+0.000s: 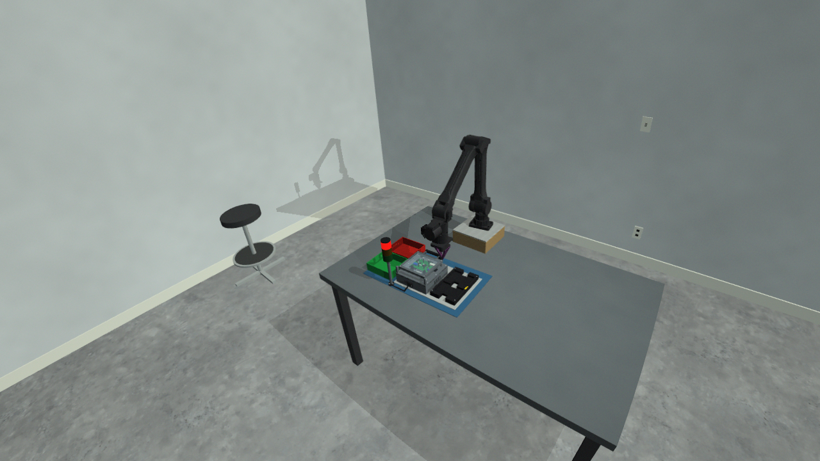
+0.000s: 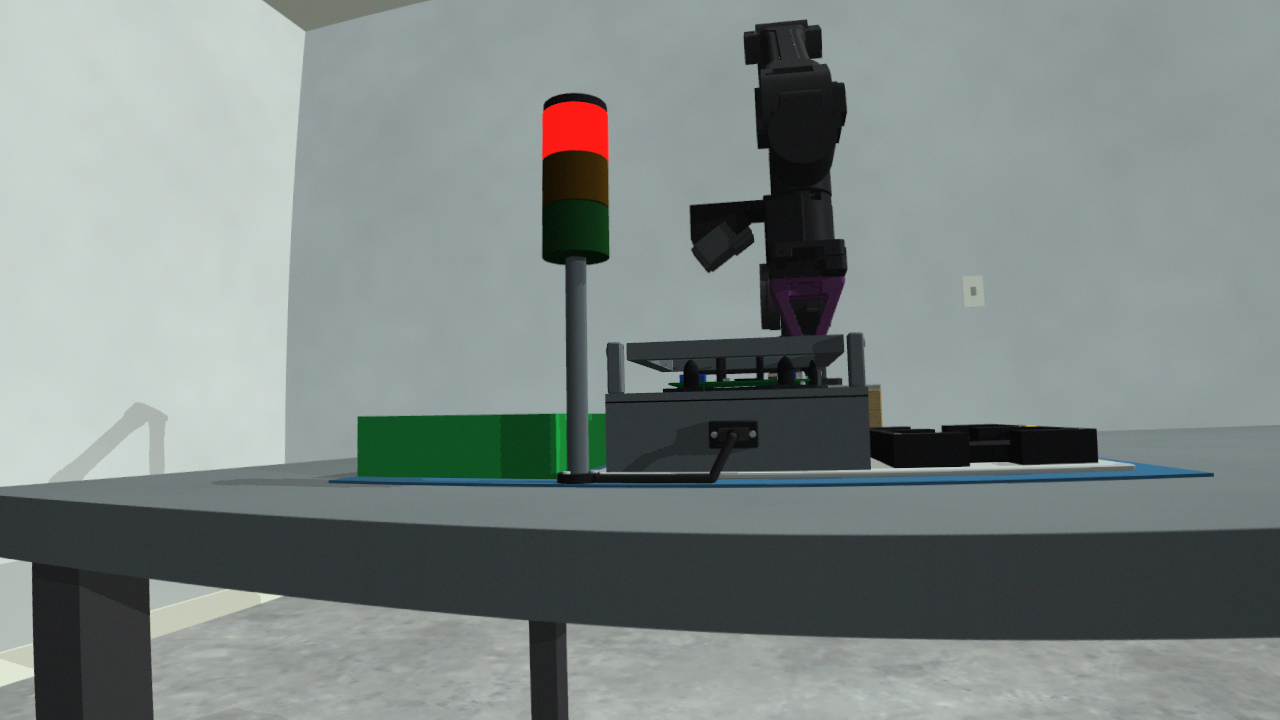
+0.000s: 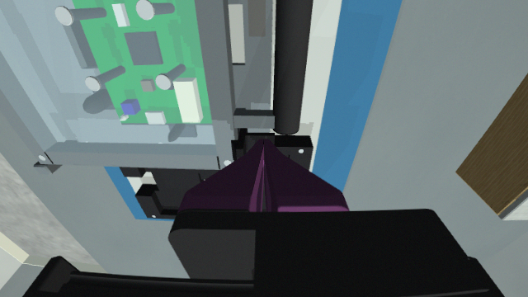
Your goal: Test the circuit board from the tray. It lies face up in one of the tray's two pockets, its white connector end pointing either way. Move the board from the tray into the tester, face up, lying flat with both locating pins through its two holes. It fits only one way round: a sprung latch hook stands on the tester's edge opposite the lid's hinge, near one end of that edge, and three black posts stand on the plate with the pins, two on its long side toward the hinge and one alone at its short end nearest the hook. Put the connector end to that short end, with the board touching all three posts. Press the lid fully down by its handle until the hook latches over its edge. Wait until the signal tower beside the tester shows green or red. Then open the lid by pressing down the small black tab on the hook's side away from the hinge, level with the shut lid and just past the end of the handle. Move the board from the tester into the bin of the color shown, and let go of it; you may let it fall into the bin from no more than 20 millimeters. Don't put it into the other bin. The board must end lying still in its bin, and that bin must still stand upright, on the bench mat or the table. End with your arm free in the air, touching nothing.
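The black latch hook is 1 cm below my hand and 1 cm ahead of it. From my hand the other things lie so: green circuit board: 7 cm to the right, 6 cm ahead, 3 cm below; black tester plate: 7 cm ahead, 6 cm to the right, 3 cm below; clear lid: 7 cm to the right, 7 cm ahead, 1 cm below.
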